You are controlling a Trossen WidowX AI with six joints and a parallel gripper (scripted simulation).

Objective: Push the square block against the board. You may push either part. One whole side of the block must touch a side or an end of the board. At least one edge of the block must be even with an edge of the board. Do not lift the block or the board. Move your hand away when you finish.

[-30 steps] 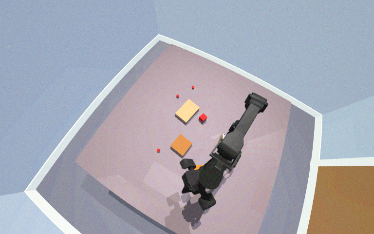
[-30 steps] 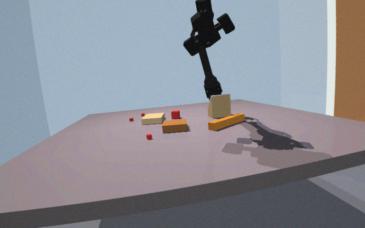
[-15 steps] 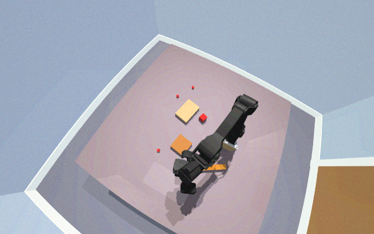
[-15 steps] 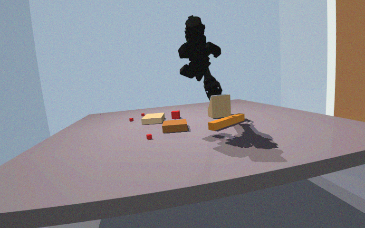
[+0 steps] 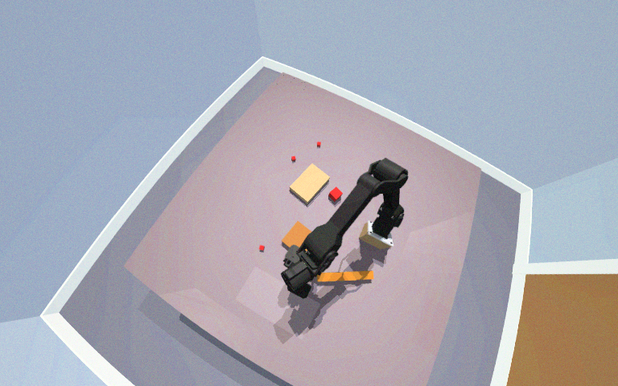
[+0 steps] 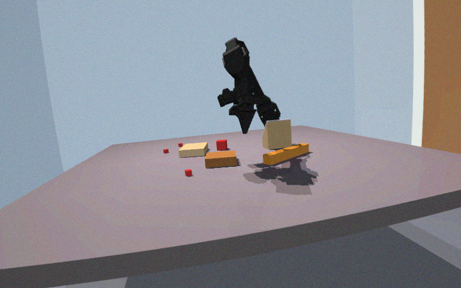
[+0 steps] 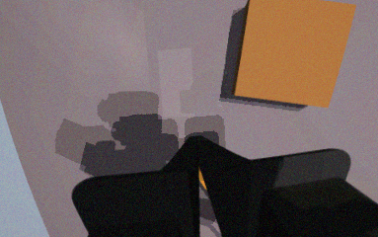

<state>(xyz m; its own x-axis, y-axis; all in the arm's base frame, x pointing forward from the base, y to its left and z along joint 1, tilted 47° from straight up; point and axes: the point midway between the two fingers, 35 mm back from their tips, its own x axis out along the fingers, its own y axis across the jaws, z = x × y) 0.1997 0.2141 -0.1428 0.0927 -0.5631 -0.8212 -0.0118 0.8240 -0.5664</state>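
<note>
My gripper tip is 70 mm short of the orange square block, 100 mm to the left of it and 90 mm above it. Round my gripper tip: long orange board: 160 mm behind, 50 mm to the right, 90 mm below; cream rectangular block: 140 mm ahead, 340 mm to the right, 90 mm below; red cube: 20 mm ahead, 340 mm to the right, 90 mm below.
</note>
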